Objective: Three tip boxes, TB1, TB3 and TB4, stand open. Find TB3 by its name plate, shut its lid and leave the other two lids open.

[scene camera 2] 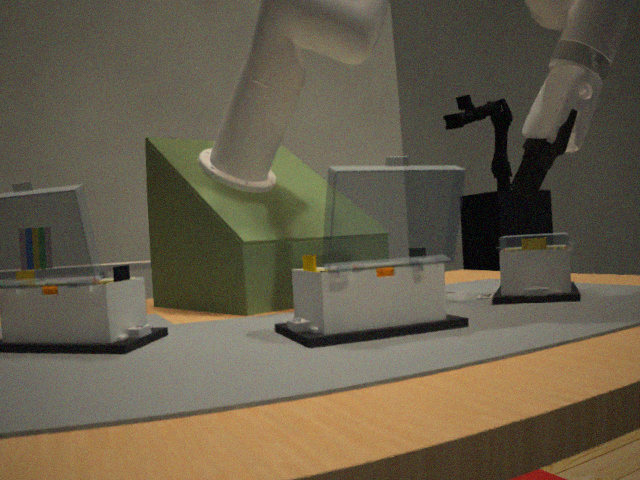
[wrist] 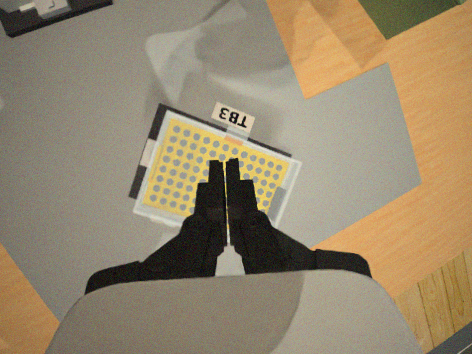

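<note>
The TB3 box stands at the right in the scene view, its name plate readable upside down in the wrist view. Its clear lid lies down over the yellow tip rack, with its tab by the orange catch; whether it is fully seated I cannot tell. My gripper is shut and empty, above TB3; its tips merge with a dark block in the scene view. The middle box and left box have their clear lids upright; their name plates do not show.
A green wedge-shaped mount bears the arm behind the boxes. The dark block stands behind TB3. The boxes stand on a grey mat on a wooden table. Part of another box's base shows at the wrist view's top left.
</note>
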